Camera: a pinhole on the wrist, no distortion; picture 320 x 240 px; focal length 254.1 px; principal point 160.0 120.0 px. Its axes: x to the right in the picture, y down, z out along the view. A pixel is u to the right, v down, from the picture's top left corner.
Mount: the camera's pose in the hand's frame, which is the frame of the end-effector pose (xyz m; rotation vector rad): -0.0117 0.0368 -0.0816 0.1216 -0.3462 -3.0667
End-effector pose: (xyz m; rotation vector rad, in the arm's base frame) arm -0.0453 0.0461 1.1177 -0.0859 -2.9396 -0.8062
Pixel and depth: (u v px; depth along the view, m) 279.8 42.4 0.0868
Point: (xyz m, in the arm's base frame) 0.0219 0.1092 1.1567
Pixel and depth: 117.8 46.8 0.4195
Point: -0.0650 0.4177 0.9863
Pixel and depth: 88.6 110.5 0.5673
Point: -0.1632 0.4577 0.8172
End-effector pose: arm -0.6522 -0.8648 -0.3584 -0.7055 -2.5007 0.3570
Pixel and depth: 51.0 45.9 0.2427
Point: -0.7132 -0.7058 -0.5146
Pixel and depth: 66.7 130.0 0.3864
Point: -0.8426 -0.7487 -0.6189
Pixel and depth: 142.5 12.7 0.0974
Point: -0.6029 -0.7915 -0.4052
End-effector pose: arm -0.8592 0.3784 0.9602 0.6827 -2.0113 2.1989
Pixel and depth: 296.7 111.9 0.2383
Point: -0.7105 0.2699 0.8230
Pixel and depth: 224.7 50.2 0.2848
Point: -0.7743 0.2155 0.7661
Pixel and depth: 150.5 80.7 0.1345
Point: -0.8611 0.3281 0.8742
